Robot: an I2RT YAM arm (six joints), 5 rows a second.
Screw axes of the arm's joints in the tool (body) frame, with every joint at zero. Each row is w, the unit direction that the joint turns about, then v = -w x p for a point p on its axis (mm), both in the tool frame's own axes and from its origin. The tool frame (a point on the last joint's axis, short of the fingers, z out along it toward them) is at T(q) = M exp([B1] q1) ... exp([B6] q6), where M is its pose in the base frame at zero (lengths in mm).
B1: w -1 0 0 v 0 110.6 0
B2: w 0 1 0 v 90.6 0 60
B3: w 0 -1 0 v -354.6 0 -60
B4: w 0 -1 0 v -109.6 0 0
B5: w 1 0 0 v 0 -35.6 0
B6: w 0 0 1 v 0 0 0
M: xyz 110.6 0 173.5 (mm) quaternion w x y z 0.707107 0 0.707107 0
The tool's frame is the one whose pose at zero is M.
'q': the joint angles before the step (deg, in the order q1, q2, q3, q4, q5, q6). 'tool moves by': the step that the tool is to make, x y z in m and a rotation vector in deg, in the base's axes. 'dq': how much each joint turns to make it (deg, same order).
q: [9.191, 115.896, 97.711, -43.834, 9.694, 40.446]
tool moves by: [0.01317, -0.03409, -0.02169, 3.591, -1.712, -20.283]
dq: [-4.241, 3.236, -0.021, 2.055, 4.437, 16.130]
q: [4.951, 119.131, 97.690, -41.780, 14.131, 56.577]
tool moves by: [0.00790, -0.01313, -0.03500, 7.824, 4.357, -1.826]
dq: [-2.318, 4.568, -0.001, 0.198, -7.563, 2.972]
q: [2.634, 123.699, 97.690, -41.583, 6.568, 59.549]
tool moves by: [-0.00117, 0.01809, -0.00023, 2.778, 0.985, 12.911]
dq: [1.749, 0.066, 0.153, -0.394, -6.863, -9.267]
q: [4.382, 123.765, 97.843, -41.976, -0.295, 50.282]
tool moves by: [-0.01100, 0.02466, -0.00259, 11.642, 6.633, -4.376]
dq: [2.536, 0.000, -0.022, -4.546, -9.201, 10.666]
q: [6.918, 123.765, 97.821, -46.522, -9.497, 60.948]
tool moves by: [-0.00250, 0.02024, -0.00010, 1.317, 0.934, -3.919]
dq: [2.666, 0.022, -0.022, 0.393, 0.634, 6.798]
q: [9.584, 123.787, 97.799, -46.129, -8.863, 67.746]
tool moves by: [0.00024, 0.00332, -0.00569, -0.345, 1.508, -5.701]
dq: [0.569, 0.742, -0.002, 0.022, 1.967, 6.011]
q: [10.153, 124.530, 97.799, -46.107, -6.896, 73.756]
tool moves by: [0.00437, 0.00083, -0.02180, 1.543, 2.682, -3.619]
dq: [-0.066, 2.995, 0.000, 1.137, -0.918, 4.001]
